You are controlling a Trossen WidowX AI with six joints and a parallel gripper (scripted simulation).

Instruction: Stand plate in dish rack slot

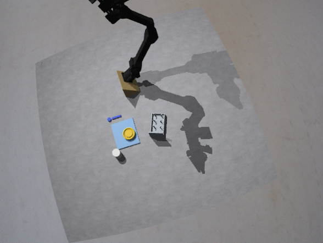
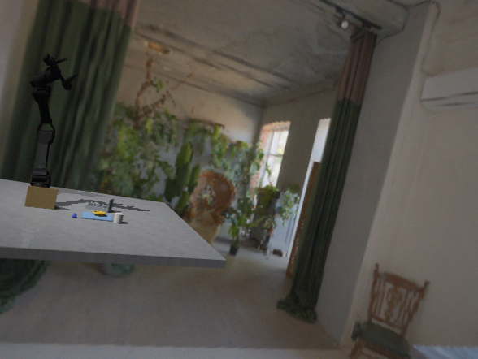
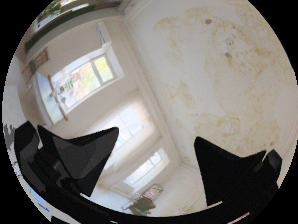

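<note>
Now: gripper tip 750 mm above the yellow plate, 270 mm short of it and 90 mm to the left of it. Round my gripper tip: grey dish rack (740 mm below, 270 mm ahead, 70 mm to the left); then blue flat board (760 mm below, 250 mm ahead, 110 mm to the right); then blue spoon (760 mm below, 150 mm to the right, 140 mm ahead).
</note>
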